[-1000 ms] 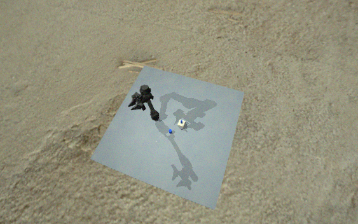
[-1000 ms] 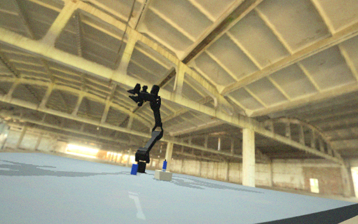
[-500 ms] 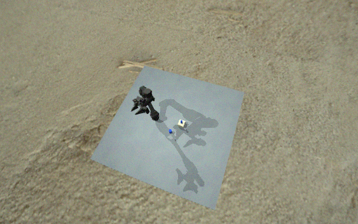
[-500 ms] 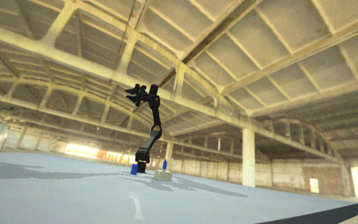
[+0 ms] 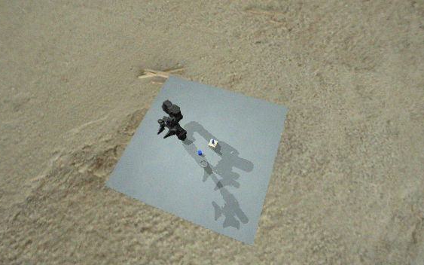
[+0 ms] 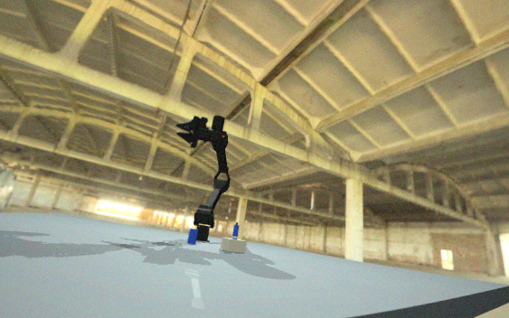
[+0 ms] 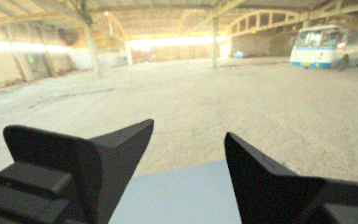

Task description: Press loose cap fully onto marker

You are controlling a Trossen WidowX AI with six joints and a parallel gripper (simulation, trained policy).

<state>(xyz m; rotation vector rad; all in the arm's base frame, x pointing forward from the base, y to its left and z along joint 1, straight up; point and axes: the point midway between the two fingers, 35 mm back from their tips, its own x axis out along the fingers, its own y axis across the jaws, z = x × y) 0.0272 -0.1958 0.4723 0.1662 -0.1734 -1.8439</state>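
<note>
The blue cap lies 200 mm ahead of my gripper tip, 130 mm to the left of it and 450 mm below it. Round my gripper tip: blue marker 280 mm ahead, 250 mm to the left, 400 mm below; then holder block 280 mm ahead, 250 mm to the left, 450 mm below.
</note>
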